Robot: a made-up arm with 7 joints.
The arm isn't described. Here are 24 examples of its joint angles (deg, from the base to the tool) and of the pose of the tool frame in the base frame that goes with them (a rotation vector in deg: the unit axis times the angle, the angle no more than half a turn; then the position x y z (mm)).
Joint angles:
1: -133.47 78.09 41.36 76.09 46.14 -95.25 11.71
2: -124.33 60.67 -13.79 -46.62 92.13 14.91 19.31
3: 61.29 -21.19 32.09 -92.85 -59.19 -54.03 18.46
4: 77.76 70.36 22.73 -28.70 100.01 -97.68 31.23
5: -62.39 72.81 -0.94 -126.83 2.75 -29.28 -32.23
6: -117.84 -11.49 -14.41 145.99 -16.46 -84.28 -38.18
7: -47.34 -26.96 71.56 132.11 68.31 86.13 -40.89
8: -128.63 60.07 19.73 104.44 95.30 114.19 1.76
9: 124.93 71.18 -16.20 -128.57 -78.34 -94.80 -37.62
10: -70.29 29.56 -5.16 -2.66 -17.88 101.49 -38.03
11: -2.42 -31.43 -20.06 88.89 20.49 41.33 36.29
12: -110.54 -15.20 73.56 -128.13 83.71 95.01 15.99
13: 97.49 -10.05 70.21 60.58 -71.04 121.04 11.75
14: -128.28 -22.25 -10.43 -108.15 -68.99 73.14 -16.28
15: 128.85 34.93 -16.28 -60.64 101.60 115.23 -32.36
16: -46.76 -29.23 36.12 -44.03 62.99 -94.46 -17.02
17: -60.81 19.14 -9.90 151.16 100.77 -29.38 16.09
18: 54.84 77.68 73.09 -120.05 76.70 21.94 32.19
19: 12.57 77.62 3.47 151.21 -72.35 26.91 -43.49
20: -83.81 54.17 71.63 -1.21 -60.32 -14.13 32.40
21: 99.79 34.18 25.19 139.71 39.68 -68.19 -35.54
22: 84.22 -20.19 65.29 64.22 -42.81 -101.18 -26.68
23: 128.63 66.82 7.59 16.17 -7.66 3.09 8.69
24: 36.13 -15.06 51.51 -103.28 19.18 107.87 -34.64
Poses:
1: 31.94 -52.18 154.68 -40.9 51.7 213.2
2: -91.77 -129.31 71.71 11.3 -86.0 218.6
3: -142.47 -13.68 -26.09 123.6 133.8 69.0
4: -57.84 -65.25 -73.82 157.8 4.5 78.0
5: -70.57 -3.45 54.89 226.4 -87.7 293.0
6: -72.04 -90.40 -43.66 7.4 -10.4 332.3
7: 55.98 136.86 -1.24 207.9 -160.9 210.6
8: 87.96 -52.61 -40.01 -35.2 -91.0 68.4
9: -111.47 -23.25 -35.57 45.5 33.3 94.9
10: 48.74 58.01 20.05 164.3 -148.1 144.9
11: -88.67 -105.70 -45.83 216.1 93.5 96.6
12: 56.55 99.82 -27.29 68.8 -177.5 205.5
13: 58.89 -75.78 -4.96 206.5 -69.0 -91.9
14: 34.18 -58.13 113.03 193.6 57.5 328.6
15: 39.47 57.92 -53.49 -25.6 -67.2 93.2
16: -94.60 -34.85 138.49 197.2 94.9 206.1
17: -118.40 -54.77 -76.45 202.3 31.8 256.0
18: -26.78 -31.54 -159.07 321.6 90.2 124.1
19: -20.32 18.77 53.83 391.4 -108.4 174.0
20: 132.80 -34.12 -7.29 52.1 7.1 176.2
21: -105.28 -1.49 118.59 154.0 85.8 -29.1
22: -108.62 43.97 108.15 236.3 96.8 -36.7
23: -23.94 -110.07 97.14 156.7 -14.2 68.2
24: 57.74 18.80 -13.64 153.9 -62.6 -35.1
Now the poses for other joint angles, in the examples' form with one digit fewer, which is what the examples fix.
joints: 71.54 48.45 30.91 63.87 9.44 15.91 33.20
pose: 43.2 111.5 -113.0 237 -5 101
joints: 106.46 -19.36 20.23 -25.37 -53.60 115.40 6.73
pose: -9.4 -159.7 25.0 73 -86 56
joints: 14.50 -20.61 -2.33 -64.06 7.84 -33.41 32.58
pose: -117.7 52.4 -86.4 249 147 144
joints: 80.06 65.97 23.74 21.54 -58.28 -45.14 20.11
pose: -70.4 -56.1 153.3 243 90 93
